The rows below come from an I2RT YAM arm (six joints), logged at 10 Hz.
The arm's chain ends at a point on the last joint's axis. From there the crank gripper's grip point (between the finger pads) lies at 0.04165 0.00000 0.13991 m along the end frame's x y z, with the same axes.
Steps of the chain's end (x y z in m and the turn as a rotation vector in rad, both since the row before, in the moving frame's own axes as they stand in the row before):
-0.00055 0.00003 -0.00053 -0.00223 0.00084 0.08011
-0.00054 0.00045 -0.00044 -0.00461 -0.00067 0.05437
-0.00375 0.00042 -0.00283 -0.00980 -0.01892 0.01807
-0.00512 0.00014 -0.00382 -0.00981 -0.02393 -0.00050
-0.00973 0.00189 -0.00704 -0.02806 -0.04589 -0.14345
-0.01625 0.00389 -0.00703 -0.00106 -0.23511 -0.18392
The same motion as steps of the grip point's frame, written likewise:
-0.00058 0.00368 -0.00057 -0.00223 0.00084 0.08011
-0.00071 0.00336 -0.00042 -0.00461 -0.00067 0.05437
-0.00642 0.00252 -0.00208 -0.00980 -0.01892 0.01807
-0.00848 0.00150 -0.00287 -0.00981 -0.02393 -0.00050
-0.01632 0.00034 -0.00525 -0.02806 -0.04589 -0.14345
-0.05049 -0.00050 -0.00122 -0.00106 -0.23511 -0.18392

